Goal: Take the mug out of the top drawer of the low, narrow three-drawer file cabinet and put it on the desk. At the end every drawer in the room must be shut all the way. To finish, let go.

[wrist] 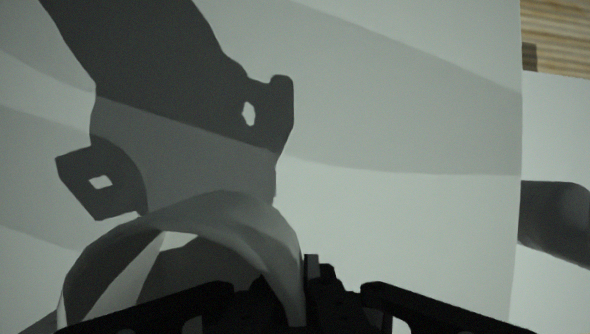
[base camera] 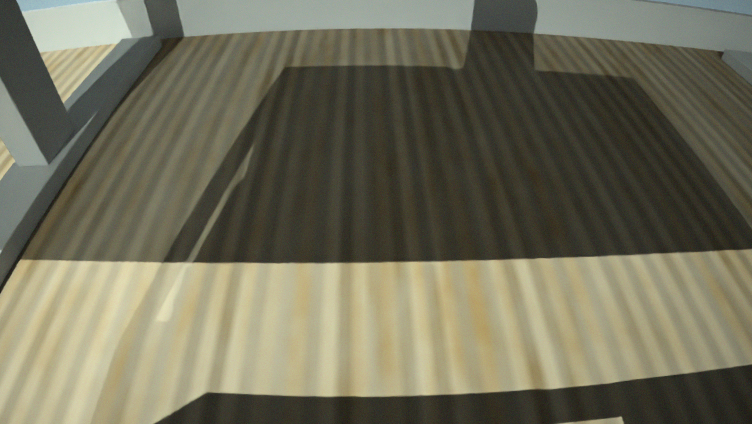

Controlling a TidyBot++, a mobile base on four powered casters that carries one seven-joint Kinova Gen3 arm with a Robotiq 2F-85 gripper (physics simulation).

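Frame: origin at the arm's base, x right, y ahead, z up, level; metres.
Seen in the pictures: gripper, fingertip midpoint: (wrist: 298,273).
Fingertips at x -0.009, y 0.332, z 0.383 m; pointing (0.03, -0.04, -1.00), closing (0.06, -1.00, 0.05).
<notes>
A point is followed by its place in that frame.
The pale mug (wrist: 240,212) {y 0.357, x 0.025, z 0.422 m} shows at the lower left of the wrist view, with its open rim towards the camera. My gripper (wrist: 298,273) {y 0.332, x -0.009, z 0.383 m} is shut on the mug's wall at its right side. The mug and gripper are over a broad pale flat surface, which looks like the desk top (wrist: 400,215) {y 0.262, x 0.015, z 0.323 m}. The dark shadow of the arm and gripper falls on it and meets the mug's far side. The gap between mug and surface cannot be judged. The file cabinet and its drawers cannot be made out in either view.
Past the desk's right edge in the wrist view are a dark rounded object (wrist: 555,215), a lower pale surface (wrist: 560,130) and wooden floor (wrist: 560,25) {y -0.516, x 0.559, z -0.396 m}. In the base view, a grey post and rail (base camera: 94,89) stand at left, and a pale wall (base camera: 326,15) {y 0.940, x -0.079, z -0.369 m} runs behind the shadowed floor (base camera: 368,326) {y 0.306, x -0.001, z -0.397 m}.
</notes>
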